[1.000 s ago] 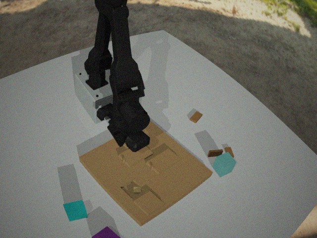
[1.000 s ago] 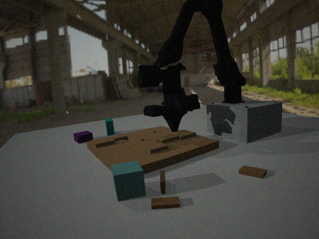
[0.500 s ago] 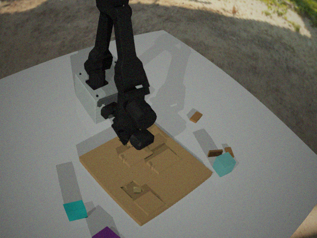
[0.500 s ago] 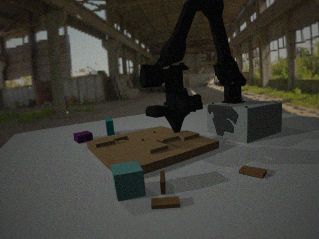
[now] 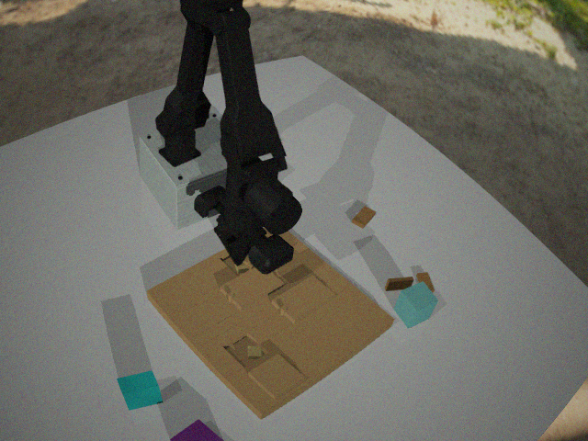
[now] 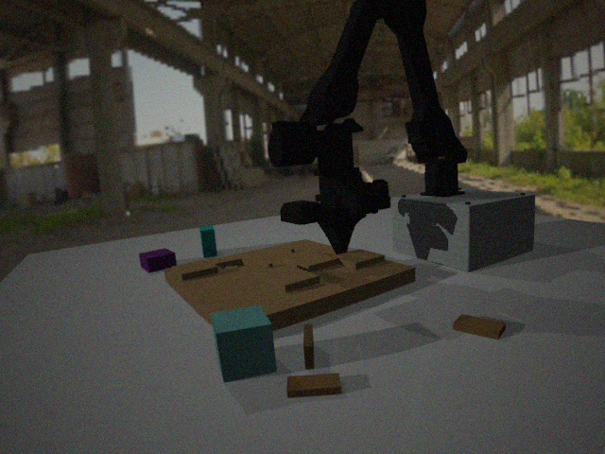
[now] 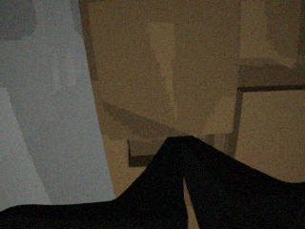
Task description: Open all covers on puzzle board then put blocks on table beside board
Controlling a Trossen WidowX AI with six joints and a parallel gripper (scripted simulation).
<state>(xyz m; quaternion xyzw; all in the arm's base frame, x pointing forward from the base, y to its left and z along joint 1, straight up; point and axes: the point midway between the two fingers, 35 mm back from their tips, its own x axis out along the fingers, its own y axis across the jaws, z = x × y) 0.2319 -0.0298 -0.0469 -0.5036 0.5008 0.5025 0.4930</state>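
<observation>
The tan puzzle board lies 110 mm ahead of my gripper tip and 30 mm to the right of it. Also, from my gripper tip: teal block (300 mm to the right, 120 mm ahead, 10 mm above); brown slab (290 mm to the left, 30 mm ahead, 20 mm below); teal cube (260 mm ahead, 180 mm to the left).
</observation>
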